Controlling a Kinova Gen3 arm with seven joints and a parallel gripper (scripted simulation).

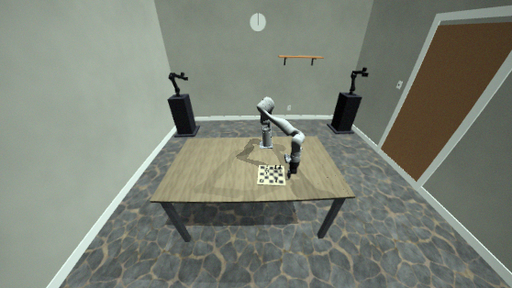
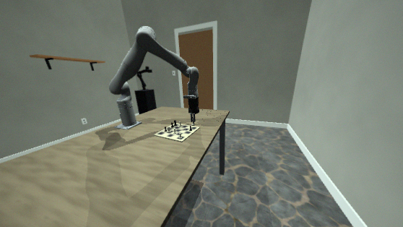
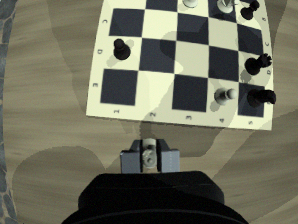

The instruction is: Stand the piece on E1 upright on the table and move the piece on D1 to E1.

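Right now the white piece is 20 mm below my hand. From my hand the other things lie so: chessboard: 60 mm behind, 130 mm to the right, 40 mm below.
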